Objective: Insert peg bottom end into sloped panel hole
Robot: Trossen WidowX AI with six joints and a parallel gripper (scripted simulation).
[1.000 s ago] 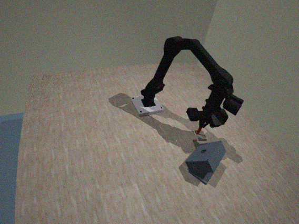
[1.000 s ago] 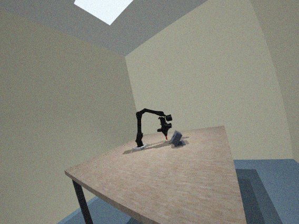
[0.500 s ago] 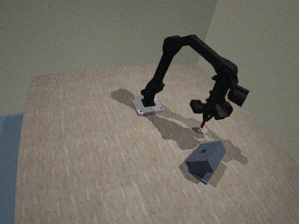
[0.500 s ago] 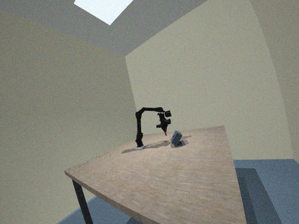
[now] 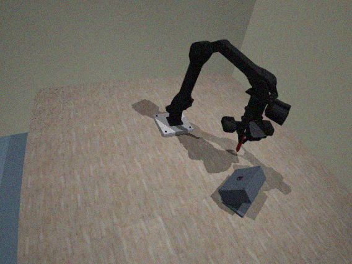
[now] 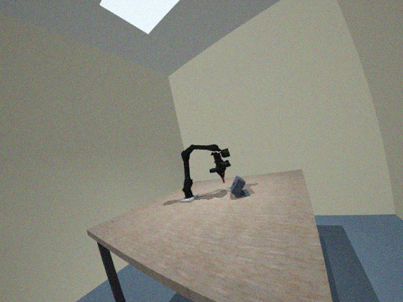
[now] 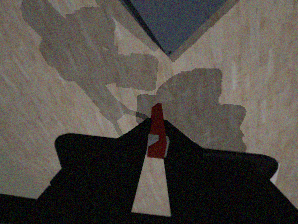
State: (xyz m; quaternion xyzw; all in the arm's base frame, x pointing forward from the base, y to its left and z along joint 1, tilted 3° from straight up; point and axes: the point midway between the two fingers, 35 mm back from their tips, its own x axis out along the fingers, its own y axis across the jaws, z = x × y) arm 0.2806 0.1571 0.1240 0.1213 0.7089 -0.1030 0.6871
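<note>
Right now the sloped panel is 140 mm ahead of my gripper tip, 50 mm to the right of it and 50 mm below it. Round my gripper tip: peg: 20 mm above.
</note>
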